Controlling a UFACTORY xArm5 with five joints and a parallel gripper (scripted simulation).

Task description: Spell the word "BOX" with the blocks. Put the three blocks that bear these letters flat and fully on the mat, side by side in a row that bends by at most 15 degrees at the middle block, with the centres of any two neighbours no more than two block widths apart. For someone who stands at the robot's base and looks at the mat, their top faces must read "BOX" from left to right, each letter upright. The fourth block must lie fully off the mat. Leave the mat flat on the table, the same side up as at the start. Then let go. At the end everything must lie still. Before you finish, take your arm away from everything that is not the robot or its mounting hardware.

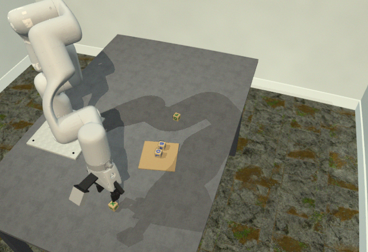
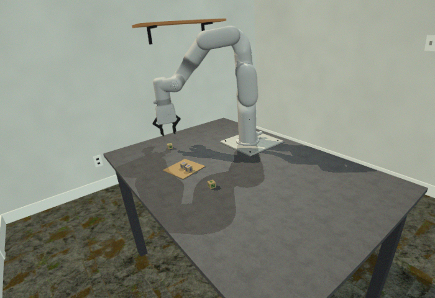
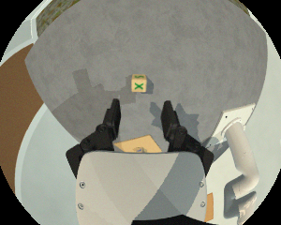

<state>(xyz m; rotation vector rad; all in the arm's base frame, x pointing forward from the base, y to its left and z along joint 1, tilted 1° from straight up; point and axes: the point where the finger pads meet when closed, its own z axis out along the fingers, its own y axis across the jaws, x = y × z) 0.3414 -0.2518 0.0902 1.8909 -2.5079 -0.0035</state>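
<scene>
Now: hand 90 mm above the X block. The rest, counted from my hand: B block: 70 mm ahead, 310 mm to the left, 80 mm below; then tan mat: 70 mm ahead, 260 mm to the left, 100 mm below; then O block: 70 mm ahead, 260 mm to the left, 80 mm below.
</scene>
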